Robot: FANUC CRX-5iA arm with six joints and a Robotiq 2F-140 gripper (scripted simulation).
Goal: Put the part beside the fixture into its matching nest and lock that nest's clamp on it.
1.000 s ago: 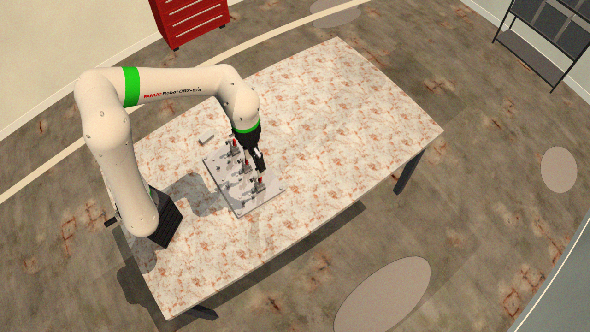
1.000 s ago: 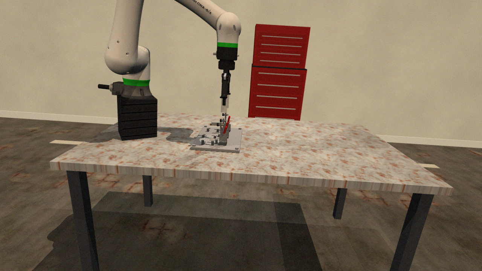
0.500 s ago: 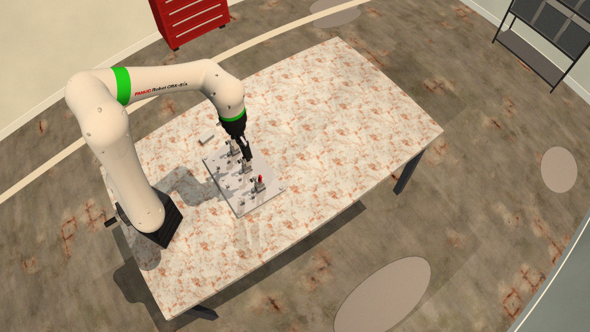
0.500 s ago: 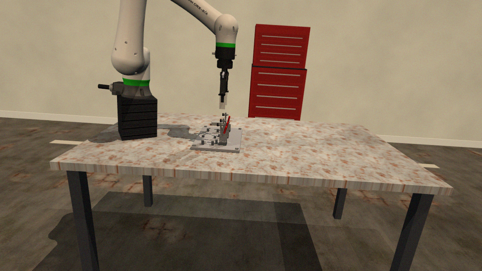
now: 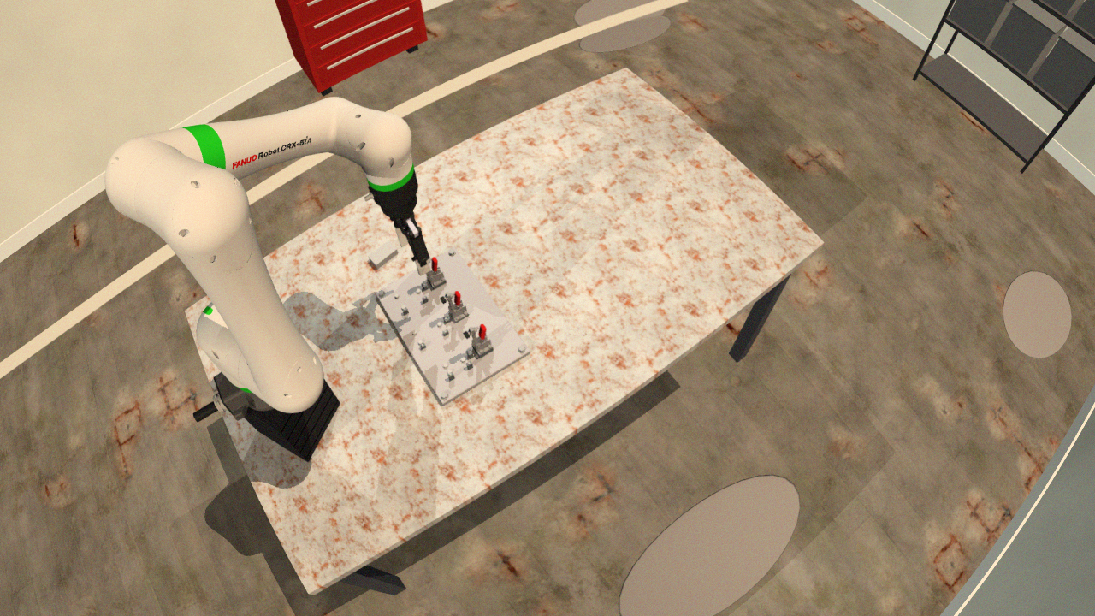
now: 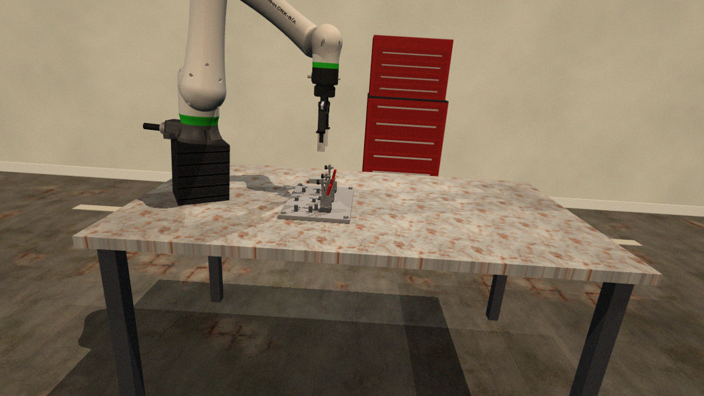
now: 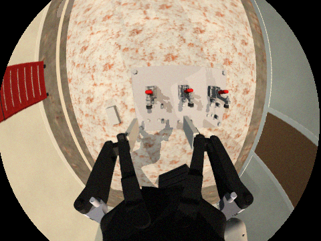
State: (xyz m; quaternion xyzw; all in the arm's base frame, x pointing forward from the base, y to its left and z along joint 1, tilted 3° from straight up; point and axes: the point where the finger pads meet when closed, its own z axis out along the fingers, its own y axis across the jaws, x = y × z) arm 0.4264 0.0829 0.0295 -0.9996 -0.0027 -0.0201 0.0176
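The grey block is 4 cm behind my hand, 19 cm to the left of it and 20 cm below it. Also, from my hand: plate: 1 cm ahead, 8 cm to the right, 21 cm below.
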